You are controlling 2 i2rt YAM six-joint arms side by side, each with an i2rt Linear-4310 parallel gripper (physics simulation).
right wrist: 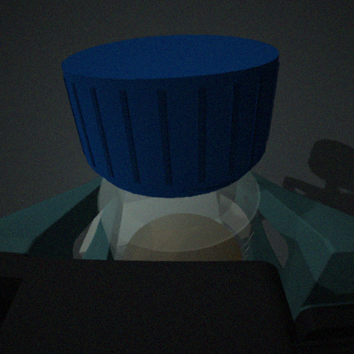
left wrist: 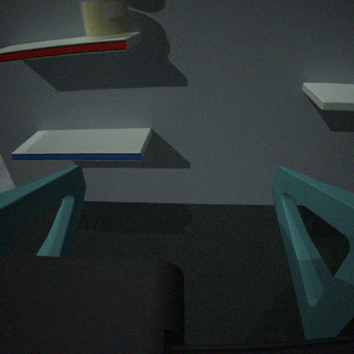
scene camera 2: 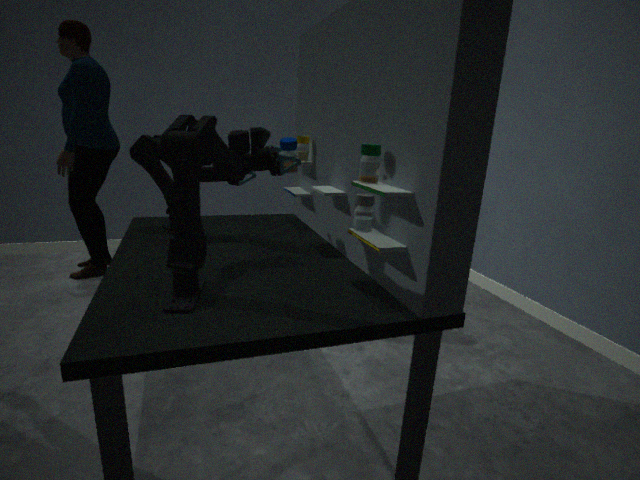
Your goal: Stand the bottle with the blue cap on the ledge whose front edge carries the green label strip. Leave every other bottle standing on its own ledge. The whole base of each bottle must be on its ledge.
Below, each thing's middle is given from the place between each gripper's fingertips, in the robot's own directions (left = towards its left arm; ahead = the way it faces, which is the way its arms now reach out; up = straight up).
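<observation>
My right hand is 1 cm below the blue-capped bottle (right wrist: 174, 123) and 3 cm past it. Counted from my right hand, the green-capped bottle (scene camera 2: 369, 166) is 1 cm above, 27 cm to the right and 12 cm ahead, while the blue-strip ledge (left wrist: 132, 140) is 19 cm below, 46 cm to the left and 15 cm ahead.
The blue-strip ledge is 10 cm below my left hand, 24 cm ahead of it and 16 cm to the left of it. Counted from my left hand, the green-capped bottle is 10 cm above, 21 cm ahead and 57 cm to the right, and the blue-capped bottle is 9 cm above, 6 cm ahead and 30 cm to the right.
</observation>
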